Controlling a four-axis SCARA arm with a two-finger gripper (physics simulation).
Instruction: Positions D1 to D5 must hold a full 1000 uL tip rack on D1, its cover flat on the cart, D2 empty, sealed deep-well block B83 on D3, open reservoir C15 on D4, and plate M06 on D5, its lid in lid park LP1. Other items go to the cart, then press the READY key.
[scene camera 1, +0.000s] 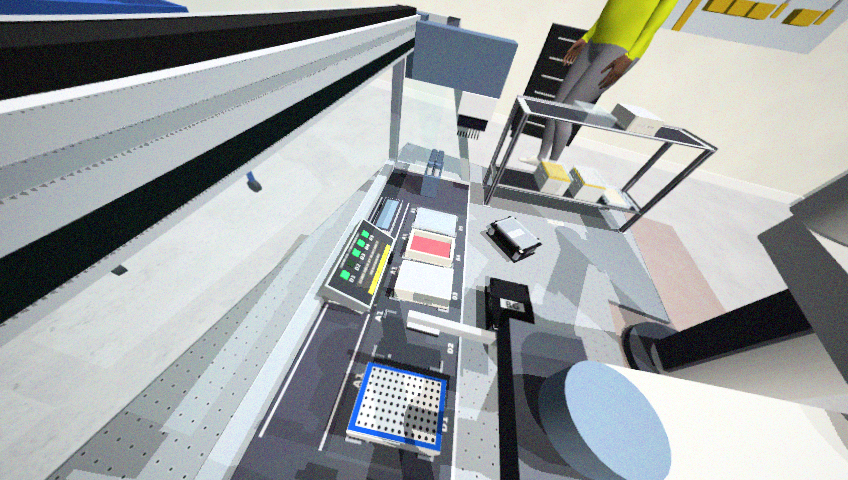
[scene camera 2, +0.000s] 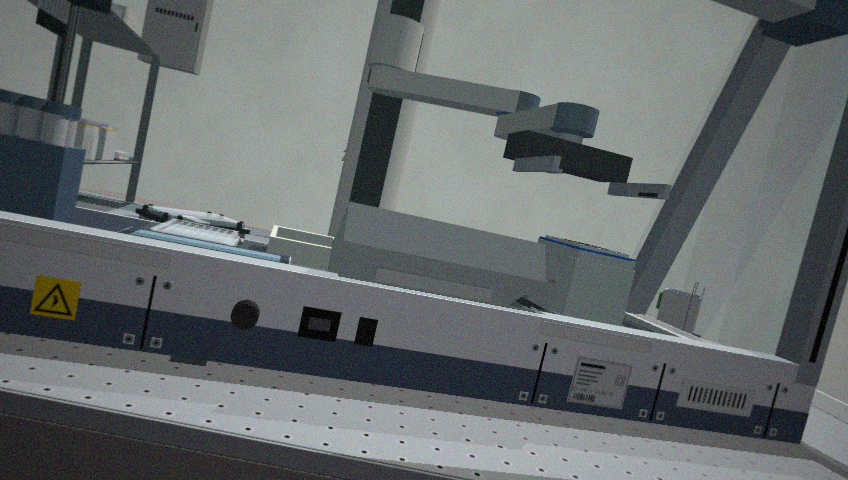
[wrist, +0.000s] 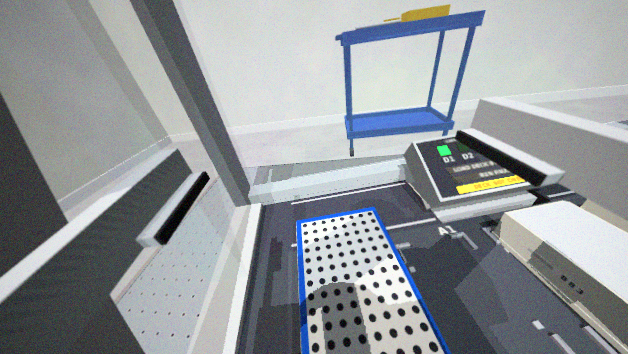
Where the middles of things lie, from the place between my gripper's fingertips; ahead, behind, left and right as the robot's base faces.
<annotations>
I see the red-topped plate (scene camera 1: 423, 246) 50 mm ahead of my hand, 370 mm to the right of it and 180 mm below it. Also, from my hand: clear plate (scene camera 1: 427, 219) 70 mm ahead, 500 mm to the right, 190 mm below.
</annotations>
